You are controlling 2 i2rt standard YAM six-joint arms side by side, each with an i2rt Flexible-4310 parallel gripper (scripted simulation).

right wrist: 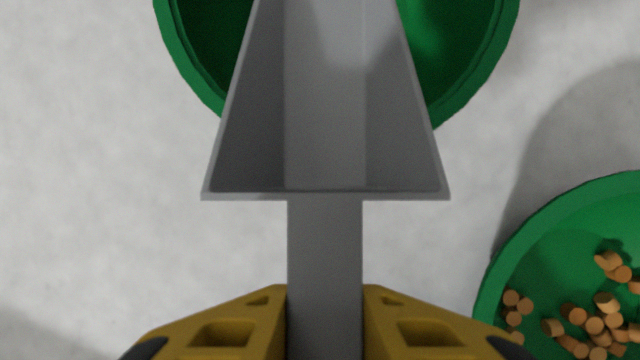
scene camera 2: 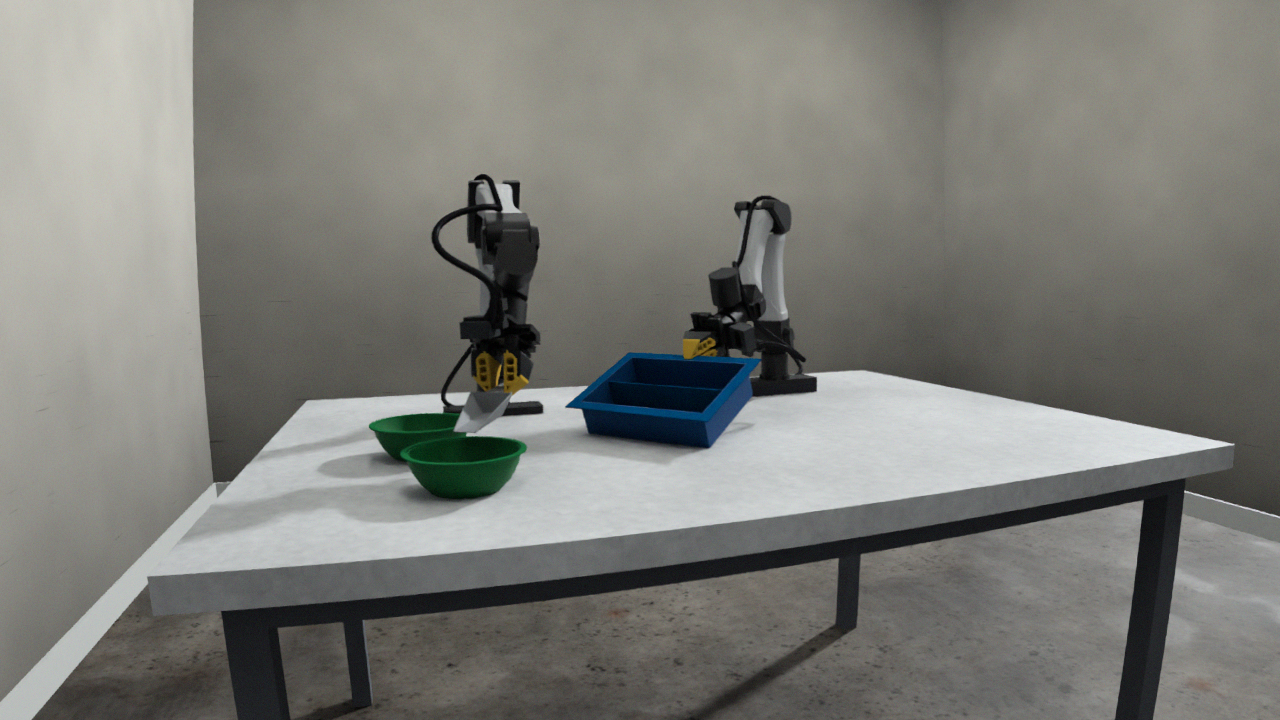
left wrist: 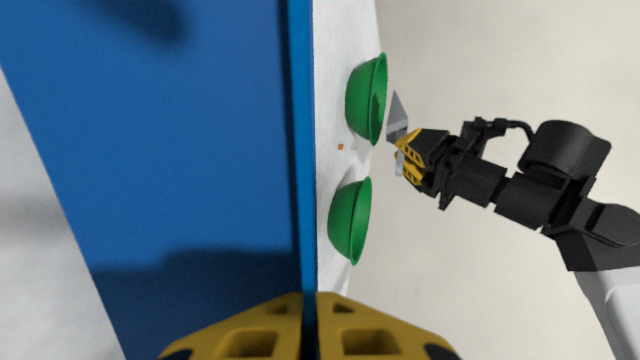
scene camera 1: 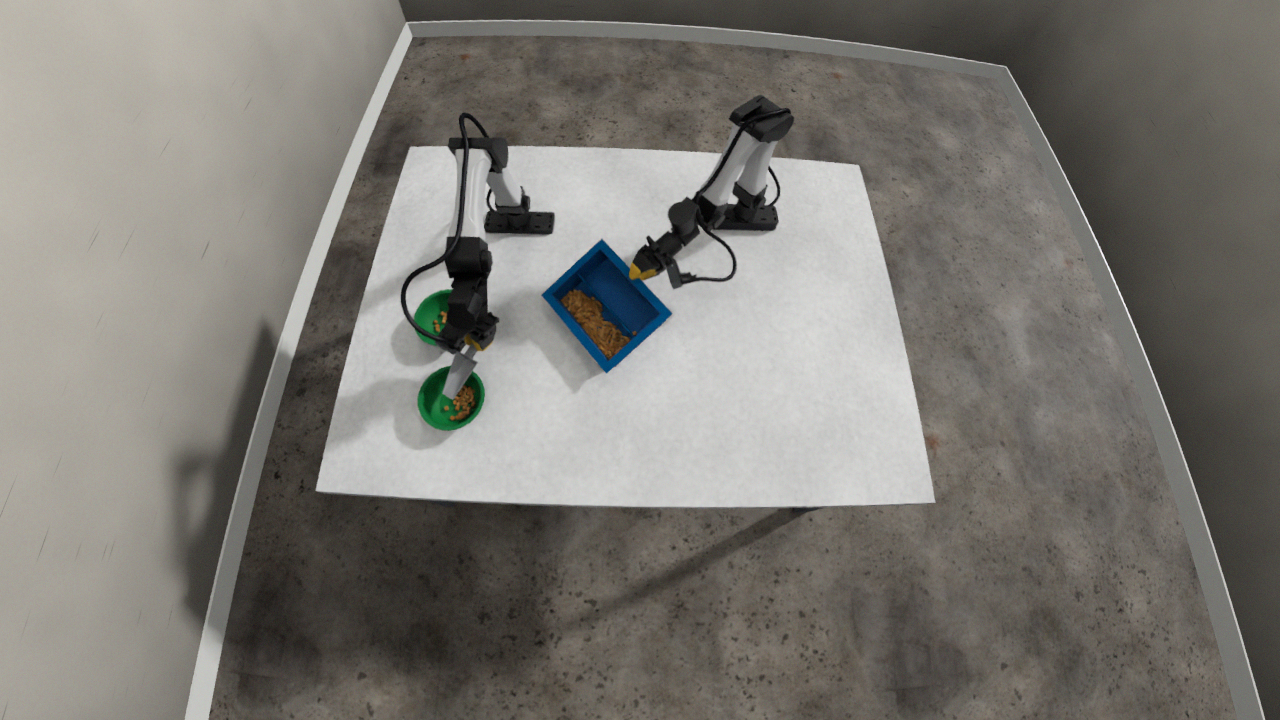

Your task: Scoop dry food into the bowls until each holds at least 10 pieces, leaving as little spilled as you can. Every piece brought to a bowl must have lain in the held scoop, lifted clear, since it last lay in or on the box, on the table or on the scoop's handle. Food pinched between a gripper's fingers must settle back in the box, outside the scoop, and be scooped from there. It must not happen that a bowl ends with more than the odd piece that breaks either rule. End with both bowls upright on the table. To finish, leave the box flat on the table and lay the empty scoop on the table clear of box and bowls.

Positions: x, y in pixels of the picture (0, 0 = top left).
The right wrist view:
right gripper: 324, 298
grey scoop: 324, 111
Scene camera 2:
left gripper: 687, 360
right gripper: 499, 397
blue box: 672, 387
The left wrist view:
left gripper: 311, 306
right gripper: 396, 147
grey scoop: 397, 125
blue box: 180, 147
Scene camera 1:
left gripper: 630, 278
right gripper: 476, 347
grey scoop: 461, 368
blue box: 631, 304
